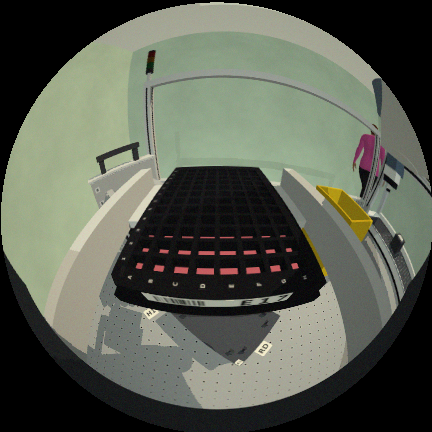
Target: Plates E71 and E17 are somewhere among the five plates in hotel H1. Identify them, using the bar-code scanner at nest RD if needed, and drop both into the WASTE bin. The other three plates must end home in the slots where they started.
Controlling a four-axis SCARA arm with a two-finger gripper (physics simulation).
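Observation:
My gripper is shut on plate E17, with one finger along each long side. Plate E17 is a black, level well plate with a bar-code label on its near edge and pink showing in its front rows. The scanner nest RD is the dark block below and beyond the plate's near edge, partly hidden by it. Hotel H1 is at the left, a grey panel with a black handle, partly behind the left finger; its plates cannot be made out. A yellow bin stands at the right beyond the right finger; no label on it is readable.
A yellow strip shows between the plate and the right finger. A signal tower and a grey frame stand behind. A person in pink and a blue-white device are at the right. The deck is perforated.

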